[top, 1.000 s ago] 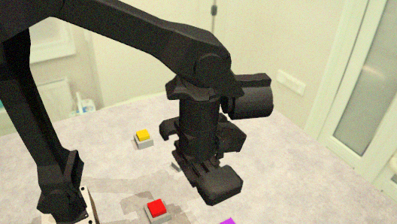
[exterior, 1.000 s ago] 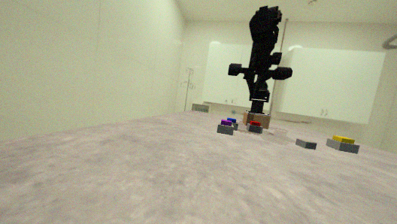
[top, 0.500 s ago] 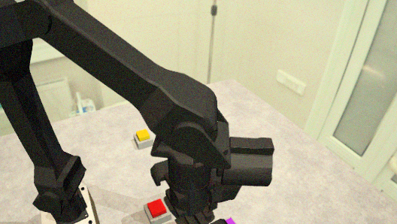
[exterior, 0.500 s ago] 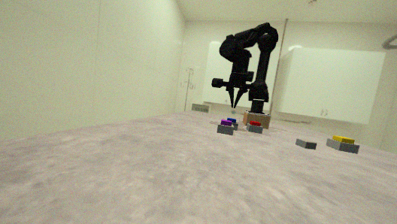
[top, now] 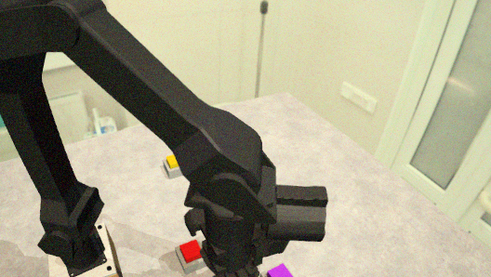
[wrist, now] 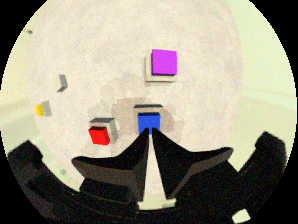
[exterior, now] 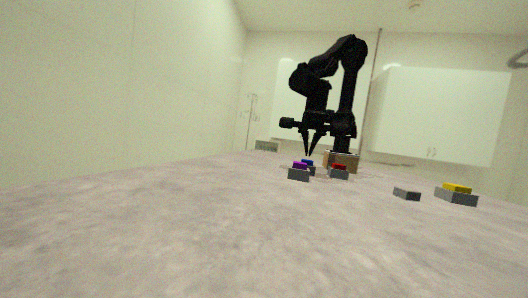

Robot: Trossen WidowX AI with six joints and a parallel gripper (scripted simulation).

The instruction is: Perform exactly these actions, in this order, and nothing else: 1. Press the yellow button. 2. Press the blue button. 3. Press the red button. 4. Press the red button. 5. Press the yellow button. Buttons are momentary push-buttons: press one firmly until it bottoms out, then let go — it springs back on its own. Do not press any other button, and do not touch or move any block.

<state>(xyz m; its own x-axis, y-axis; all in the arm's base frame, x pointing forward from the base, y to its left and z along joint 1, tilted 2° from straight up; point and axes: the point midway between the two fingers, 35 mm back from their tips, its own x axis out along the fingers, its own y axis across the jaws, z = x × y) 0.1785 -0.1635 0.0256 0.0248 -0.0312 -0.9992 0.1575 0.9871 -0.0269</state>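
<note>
Now: gripper tip 20 mm above the blue button. The rest, counted from my gripper tip: red button 10 mm behind, 100 mm to the left, 20 mm below; then grey block 120 mm ahead, 190 mm to the left, 40 mm below; then purple button 80 mm ahead, 30 mm to the right, 20 mm below.
</note>
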